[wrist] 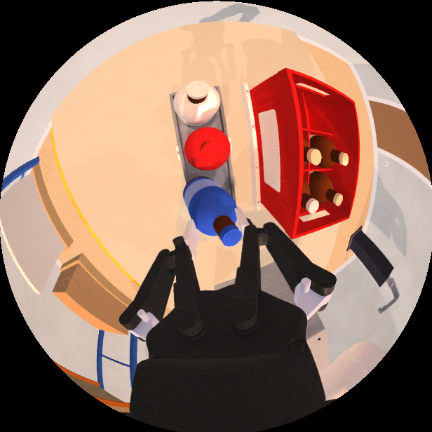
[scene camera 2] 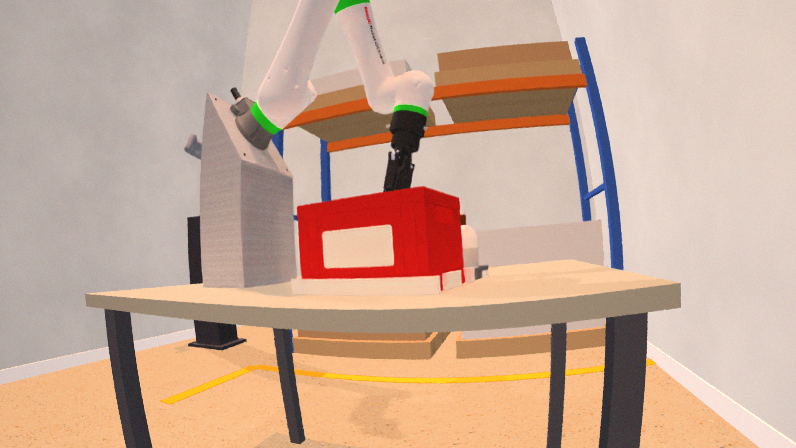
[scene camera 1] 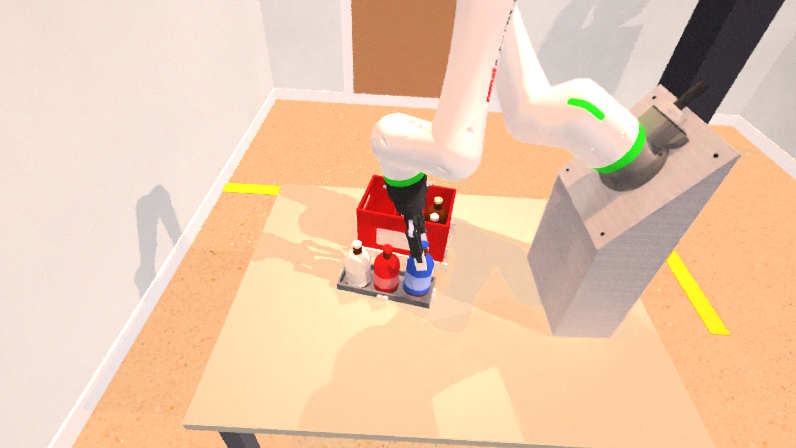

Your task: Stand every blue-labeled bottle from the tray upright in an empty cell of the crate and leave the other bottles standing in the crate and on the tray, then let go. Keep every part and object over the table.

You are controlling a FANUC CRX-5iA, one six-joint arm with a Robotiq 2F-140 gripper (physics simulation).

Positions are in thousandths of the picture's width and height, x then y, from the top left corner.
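There's a blue-labeled bottle in the wrist view (490, 483), and a red bottle in the wrist view (478, 344) as well. You'd also find the blue-labeled bottle in scene camera 1 (523, 633), and the red bottle is there too, in scene camera 1 (486, 593).
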